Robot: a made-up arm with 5 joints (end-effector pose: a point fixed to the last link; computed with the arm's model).
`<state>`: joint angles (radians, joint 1 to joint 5).
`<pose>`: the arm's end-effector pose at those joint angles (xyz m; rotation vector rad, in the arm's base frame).
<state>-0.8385 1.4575 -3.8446 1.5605 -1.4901</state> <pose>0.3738 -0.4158 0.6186 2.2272 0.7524 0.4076</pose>
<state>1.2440 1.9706 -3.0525 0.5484 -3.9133</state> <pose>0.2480 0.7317 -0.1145 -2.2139 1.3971 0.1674</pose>
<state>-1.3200 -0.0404 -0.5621 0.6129 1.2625</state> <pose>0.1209 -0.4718 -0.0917 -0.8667 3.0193 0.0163</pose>
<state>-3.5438 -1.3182 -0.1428 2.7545 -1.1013</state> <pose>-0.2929 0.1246 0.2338 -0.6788 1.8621 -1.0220</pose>
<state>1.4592 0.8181 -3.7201 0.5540 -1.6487</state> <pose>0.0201 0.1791 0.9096 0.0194 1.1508 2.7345</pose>
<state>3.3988 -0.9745 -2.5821 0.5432 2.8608</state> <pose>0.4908 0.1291 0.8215 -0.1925 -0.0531 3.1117</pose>
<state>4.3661 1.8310 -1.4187 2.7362 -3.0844</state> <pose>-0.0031 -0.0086 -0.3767 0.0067 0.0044 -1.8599</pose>
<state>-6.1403 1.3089 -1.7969 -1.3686 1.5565</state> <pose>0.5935 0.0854 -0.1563 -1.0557 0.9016 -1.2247</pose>
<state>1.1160 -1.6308 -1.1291 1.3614 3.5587</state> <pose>-0.0076 -0.0155 0.7769 -0.6439 1.7671 1.0972</pose>
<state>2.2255 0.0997 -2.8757 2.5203 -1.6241</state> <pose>-0.1254 0.1634 0.8336 1.0549 -2.8545 -0.3737</pose>
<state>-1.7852 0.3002 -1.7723 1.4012 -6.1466</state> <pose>-0.1478 -0.6786 0.3325 1.7691 -2.5318 0.0744</pose>
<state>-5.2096 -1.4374 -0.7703 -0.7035 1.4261</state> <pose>0.0663 0.1222 0.7274 -0.2307 0.0411 -0.6390</pose>
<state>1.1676 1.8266 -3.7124 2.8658 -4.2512</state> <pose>0.2398 0.5622 0.2784 1.9630 -0.9055 0.0334</pose>
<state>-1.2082 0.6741 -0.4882 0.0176 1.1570</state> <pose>0.0727 -0.1916 -0.3406 -1.1810 2.8880 0.3185</pose>
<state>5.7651 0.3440 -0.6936 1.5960 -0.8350</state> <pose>0.2956 -0.1685 -0.2084 -2.0617 -0.3295 1.1701</pose>
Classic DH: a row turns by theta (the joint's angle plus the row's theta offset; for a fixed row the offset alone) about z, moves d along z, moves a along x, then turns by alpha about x. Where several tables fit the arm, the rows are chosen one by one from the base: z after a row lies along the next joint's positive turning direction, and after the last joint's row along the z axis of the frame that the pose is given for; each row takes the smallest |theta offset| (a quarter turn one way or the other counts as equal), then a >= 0, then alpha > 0; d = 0 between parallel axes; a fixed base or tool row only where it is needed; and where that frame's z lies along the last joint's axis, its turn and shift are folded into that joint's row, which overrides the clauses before.
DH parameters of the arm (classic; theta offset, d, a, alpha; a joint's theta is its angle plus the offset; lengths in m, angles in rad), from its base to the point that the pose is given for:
joint 1: 0 0.168 0 -1.5708
joint 2: -1.3838 0 0.1883 0
joint 3: -0.4098 0 -0.5475 0
joint 4: -1.348 0 -0.058 1.5708
joint 5: 3.1416 0.074 0 0

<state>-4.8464 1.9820 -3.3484 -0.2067 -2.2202</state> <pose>0.1038 0.7699 0.1302 -0.4850 1.8403 1.7630</pose>
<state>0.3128 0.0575 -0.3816 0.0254 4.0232</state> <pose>0.3877 0.1254 -0.1706 0.8094 2.7687 0.2441</pose>
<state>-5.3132 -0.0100 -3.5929 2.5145 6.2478</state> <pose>-0.1246 -0.1818 0.7947 -2.0591 -1.1321 -1.2695</pose>
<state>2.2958 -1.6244 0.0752 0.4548 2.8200</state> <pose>-0.2932 0.3310 0.3201 -2.2040 0.5913 1.1601</pose>
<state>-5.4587 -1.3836 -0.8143 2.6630 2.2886</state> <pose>0.1390 0.1503 0.5560 1.9908 -1.7890 -0.0090</pose>
